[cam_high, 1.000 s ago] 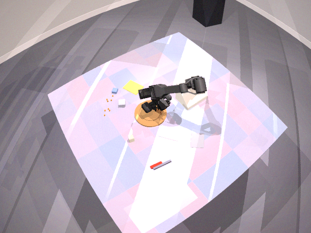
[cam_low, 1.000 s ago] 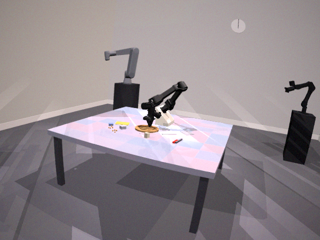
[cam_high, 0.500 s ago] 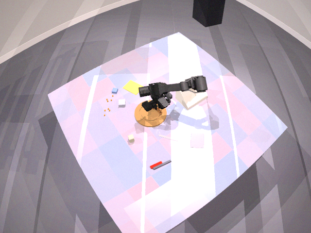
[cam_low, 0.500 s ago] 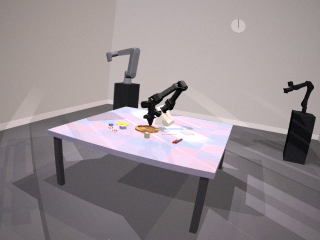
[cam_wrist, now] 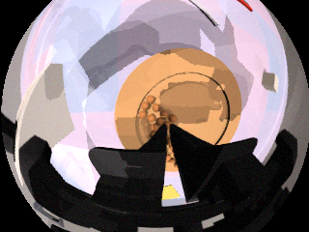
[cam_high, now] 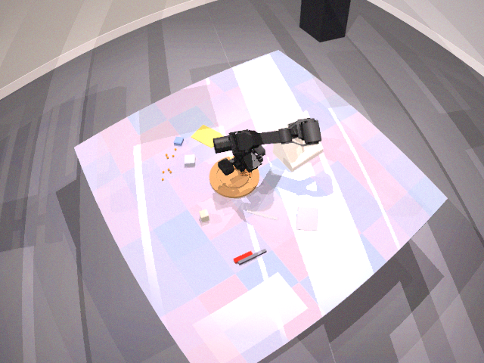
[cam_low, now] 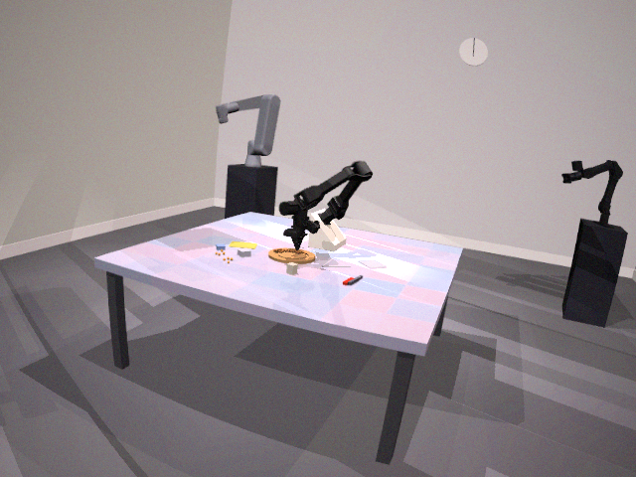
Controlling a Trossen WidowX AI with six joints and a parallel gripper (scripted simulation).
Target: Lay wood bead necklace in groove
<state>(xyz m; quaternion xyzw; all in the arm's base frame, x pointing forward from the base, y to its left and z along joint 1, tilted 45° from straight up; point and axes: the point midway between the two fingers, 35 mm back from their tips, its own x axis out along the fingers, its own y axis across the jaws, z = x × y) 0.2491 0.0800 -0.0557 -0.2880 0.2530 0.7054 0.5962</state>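
Right now the round bead board is 30 mm ahead of my gripper tip, 20 mm below it and 10 mm to the right of it. The rest, counted from my gripper tip: cream cube: 220 mm ahead, 110 mm to the left, 10 mm below; white block: 160 mm to the right, 160 mm ahead, 10 mm below; thin rod: 200 mm to the left, 20 mm below, 20 mm ahead.
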